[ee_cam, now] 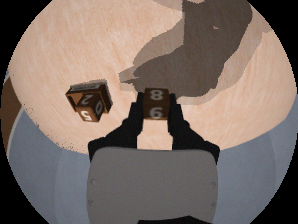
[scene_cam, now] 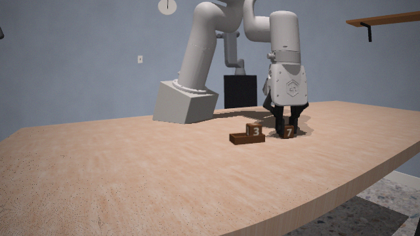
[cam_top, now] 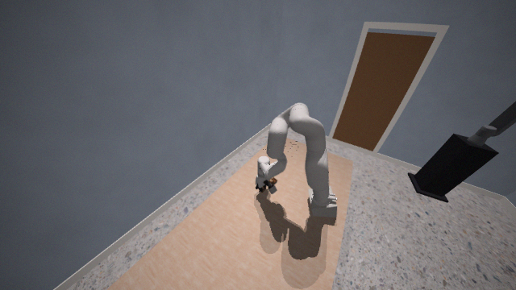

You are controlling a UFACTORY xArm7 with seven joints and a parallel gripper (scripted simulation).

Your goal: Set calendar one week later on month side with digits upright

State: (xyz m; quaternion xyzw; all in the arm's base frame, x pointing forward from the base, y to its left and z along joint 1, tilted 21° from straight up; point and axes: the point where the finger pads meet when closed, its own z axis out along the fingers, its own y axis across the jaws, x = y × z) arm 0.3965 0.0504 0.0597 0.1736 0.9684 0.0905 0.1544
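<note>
My gripper is now 10 mm above the cube. Round my hand: brown wooden tray (100 mm to the right, 40 mm behind, 20 mm below).
</note>
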